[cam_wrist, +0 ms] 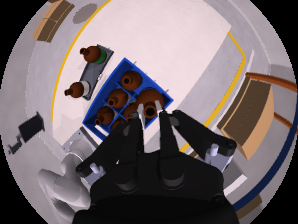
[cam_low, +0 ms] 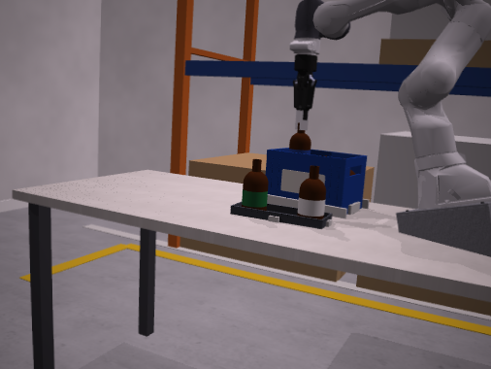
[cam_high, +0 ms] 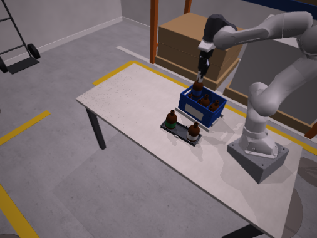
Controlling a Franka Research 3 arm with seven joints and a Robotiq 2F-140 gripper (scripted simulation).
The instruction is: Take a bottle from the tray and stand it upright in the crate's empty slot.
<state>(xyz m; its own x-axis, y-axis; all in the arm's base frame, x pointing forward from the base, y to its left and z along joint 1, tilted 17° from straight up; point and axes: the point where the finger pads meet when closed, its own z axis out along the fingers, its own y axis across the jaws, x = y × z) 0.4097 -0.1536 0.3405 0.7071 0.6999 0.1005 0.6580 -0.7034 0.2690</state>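
Right now my hand is 80 mm past the blue crate, 60 mm to the right of it and 190 mm above it. The rest, counted from my hand: tray: 40 mm behind, 300 mm to the left, 260 mm below.
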